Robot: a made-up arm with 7 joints.
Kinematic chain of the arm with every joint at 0, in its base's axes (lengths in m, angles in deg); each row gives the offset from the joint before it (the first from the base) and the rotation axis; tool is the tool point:
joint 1: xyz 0 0 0 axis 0 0.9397 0.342
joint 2: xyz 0 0 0 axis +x
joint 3: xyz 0 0 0 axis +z
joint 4: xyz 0.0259 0 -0.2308 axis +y
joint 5: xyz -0.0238 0 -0.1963 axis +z
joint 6: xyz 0 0 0 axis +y
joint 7: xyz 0 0 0 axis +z
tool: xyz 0 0 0
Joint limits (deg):
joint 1: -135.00..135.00
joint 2: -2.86..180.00
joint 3: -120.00..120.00
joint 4: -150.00..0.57
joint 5: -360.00..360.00
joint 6: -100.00..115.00
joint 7: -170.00..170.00
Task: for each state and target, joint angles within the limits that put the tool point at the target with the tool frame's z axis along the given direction. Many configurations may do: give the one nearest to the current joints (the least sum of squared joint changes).
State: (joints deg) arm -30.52 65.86 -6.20 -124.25 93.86 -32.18 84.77
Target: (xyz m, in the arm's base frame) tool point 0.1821 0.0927 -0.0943 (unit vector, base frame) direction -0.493 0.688 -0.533
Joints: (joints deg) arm -7.44 79.05 -29.76 -130.80 59.77 -42.03 84.77
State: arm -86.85 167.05 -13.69 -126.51 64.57 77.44 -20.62
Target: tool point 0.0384 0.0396 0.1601 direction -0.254 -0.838 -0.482
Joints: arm -61.42 166.40 -23.07 -147.80 44.32 91.81 -20.62
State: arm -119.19 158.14 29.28 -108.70 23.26 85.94 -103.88
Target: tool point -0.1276 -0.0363 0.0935 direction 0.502 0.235 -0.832
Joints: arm -104.89 159.63 26.56 -149.88 19.36 75.53 -103.88
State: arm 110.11 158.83 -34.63 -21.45 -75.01 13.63 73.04
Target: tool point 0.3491 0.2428 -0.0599 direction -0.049 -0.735 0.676
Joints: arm 108.88 179.79 -73.87 -19.16 -116.34 51.67 73.04
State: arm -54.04 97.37 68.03 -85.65 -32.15 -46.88 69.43
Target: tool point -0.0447 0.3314 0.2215 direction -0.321 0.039 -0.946
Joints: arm -41.95 99.06 80.07 -55.70 -74.94 -50.28 69.43
